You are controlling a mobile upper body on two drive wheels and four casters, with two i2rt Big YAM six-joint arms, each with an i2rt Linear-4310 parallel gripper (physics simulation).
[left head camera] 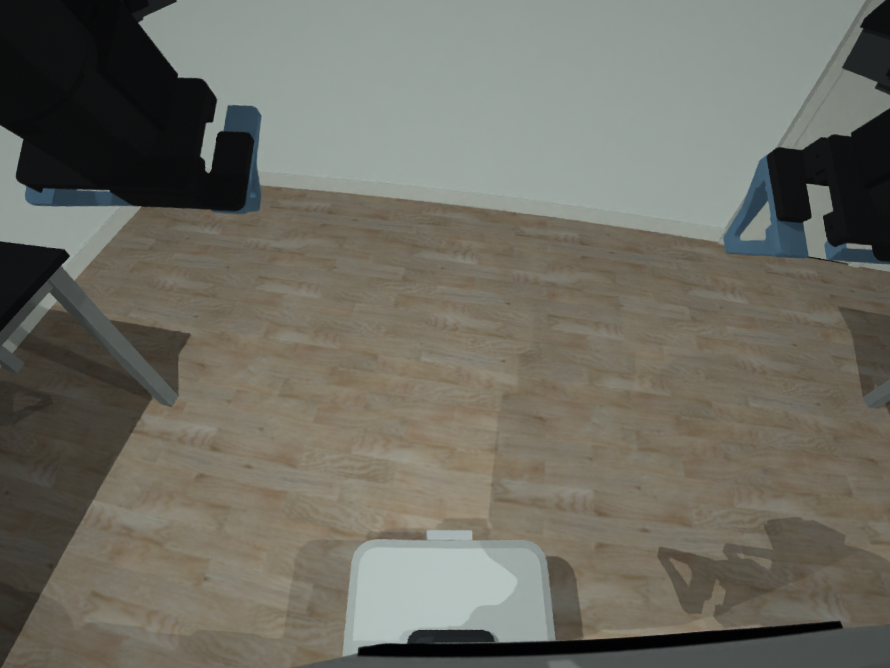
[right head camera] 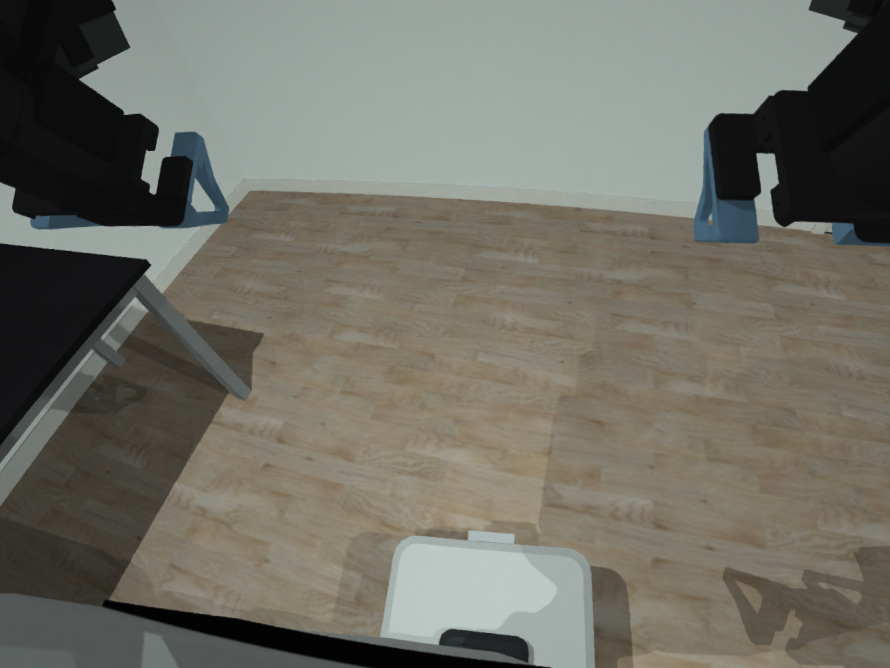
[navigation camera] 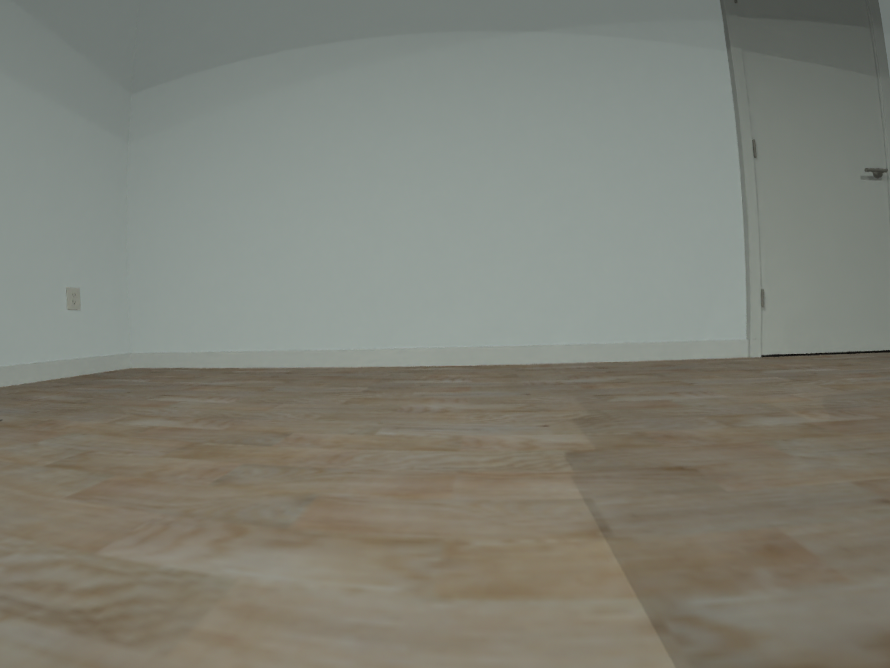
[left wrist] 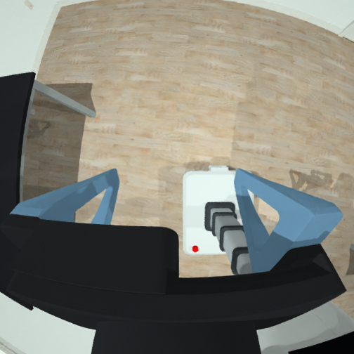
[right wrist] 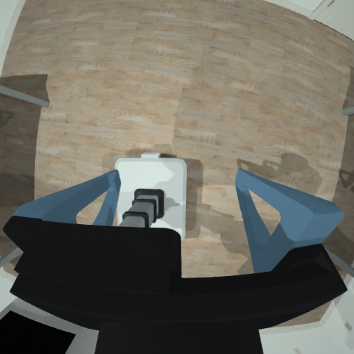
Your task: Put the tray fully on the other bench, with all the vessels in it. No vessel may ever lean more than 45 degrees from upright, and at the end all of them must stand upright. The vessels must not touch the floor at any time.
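Neither the tray nor any vessel shows in these views. A black-topped bench with grey legs stands at the left; part of its top shows, with nothing on that part. My left gripper is open and empty, raised in the air near the bench's far end in the head views. My right gripper is open and empty, raised at the right, away from that bench.
A grey leg shows at the right edge. My white base is on the wood floor. A pale wall stands ahead, with a door at its right.
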